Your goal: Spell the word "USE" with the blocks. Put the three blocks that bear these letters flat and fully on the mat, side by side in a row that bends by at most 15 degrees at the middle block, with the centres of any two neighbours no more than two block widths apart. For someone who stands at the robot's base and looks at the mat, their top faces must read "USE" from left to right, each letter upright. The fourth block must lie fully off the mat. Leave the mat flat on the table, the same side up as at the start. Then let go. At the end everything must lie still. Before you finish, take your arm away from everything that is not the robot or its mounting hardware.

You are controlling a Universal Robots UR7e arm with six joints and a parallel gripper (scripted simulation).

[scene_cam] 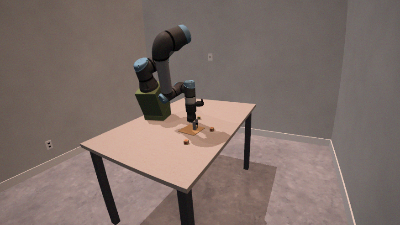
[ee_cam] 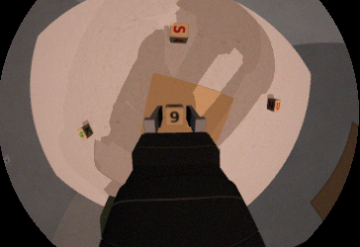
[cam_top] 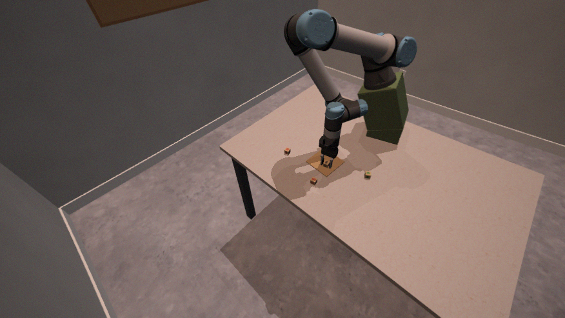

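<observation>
The mat is 2 cm to the right of my hand, 2 cm below it and 2 cm behind it.
</observation>
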